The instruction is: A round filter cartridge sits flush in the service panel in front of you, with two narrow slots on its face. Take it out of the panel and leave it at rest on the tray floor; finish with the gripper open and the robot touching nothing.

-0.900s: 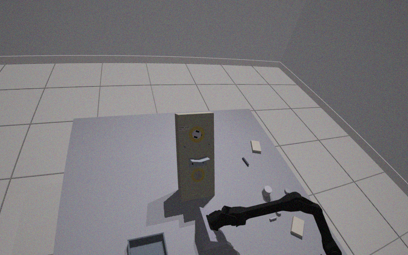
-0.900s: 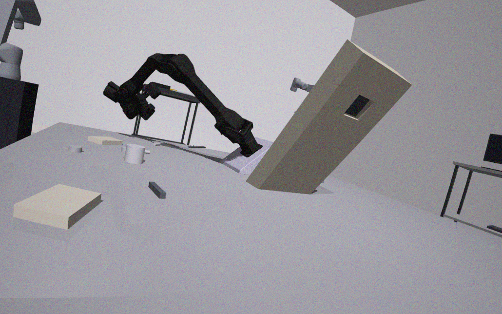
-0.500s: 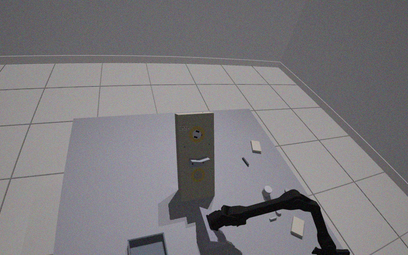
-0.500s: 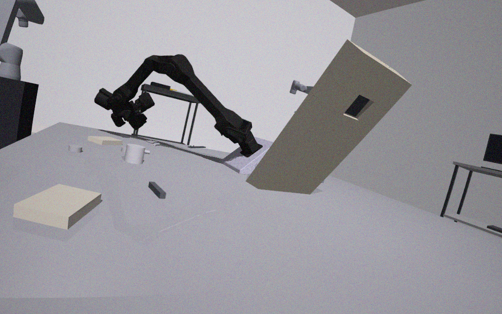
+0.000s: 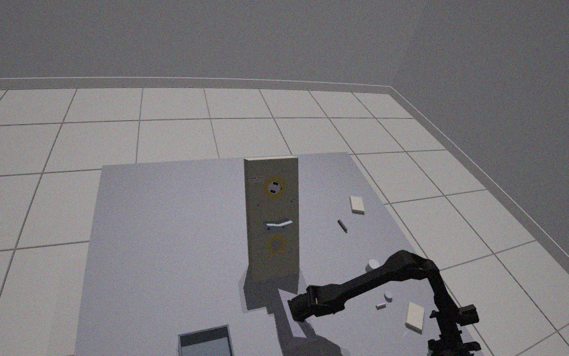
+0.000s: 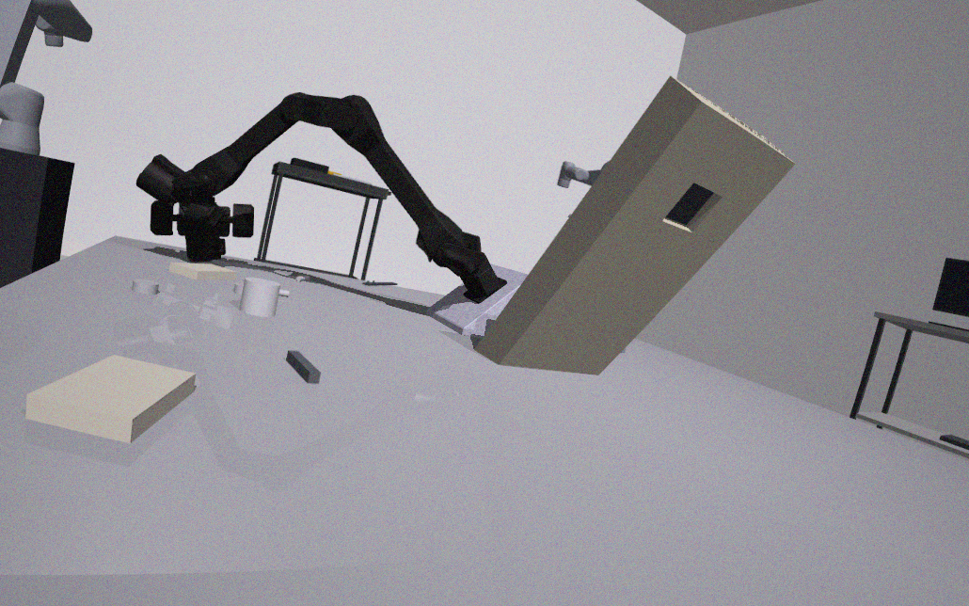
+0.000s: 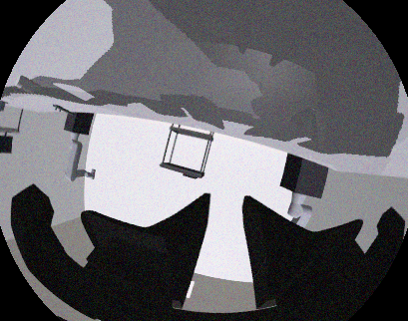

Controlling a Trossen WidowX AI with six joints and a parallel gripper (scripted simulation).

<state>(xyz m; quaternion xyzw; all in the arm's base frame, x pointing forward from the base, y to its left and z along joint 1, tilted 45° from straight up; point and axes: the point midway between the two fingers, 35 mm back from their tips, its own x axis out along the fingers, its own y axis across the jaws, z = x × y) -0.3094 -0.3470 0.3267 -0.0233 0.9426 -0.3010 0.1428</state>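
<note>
Now: the round white filter cartridge 71 cm ahead of my gripper tip, 48 cm to the left of it and 21 cm above it. The rest, counted from my gripper tip: grey tray: 28 cm ahead, 75 cm to the left, 5 cm below; then dark bar: 69 cm ahead, 12 cm to the left, 5 cm below.
</note>
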